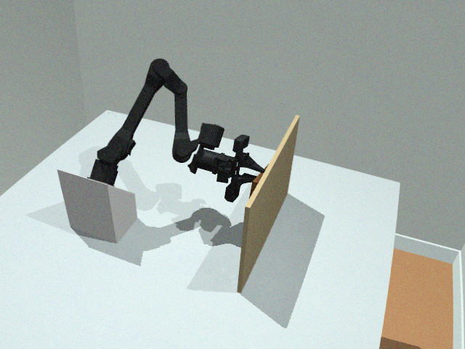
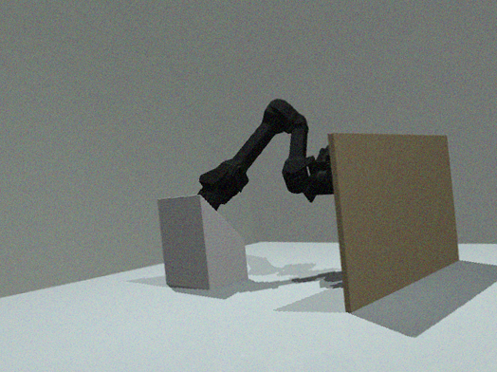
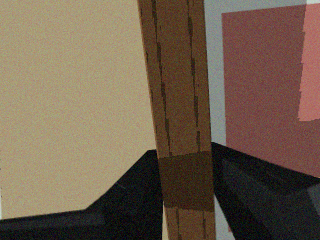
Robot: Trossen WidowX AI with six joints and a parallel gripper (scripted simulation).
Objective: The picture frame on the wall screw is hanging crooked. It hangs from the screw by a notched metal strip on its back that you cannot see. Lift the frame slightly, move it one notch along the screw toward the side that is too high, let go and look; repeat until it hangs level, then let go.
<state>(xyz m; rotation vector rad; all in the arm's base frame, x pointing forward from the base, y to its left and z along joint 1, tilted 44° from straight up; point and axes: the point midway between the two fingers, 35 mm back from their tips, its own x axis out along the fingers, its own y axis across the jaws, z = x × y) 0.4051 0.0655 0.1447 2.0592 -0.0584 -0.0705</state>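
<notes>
My gripper tip is 5 cm above the picture frame and 2 cm to the left of it. Round my gripper tip: tan wall board (7 cm below, 2 cm ahead).
</notes>
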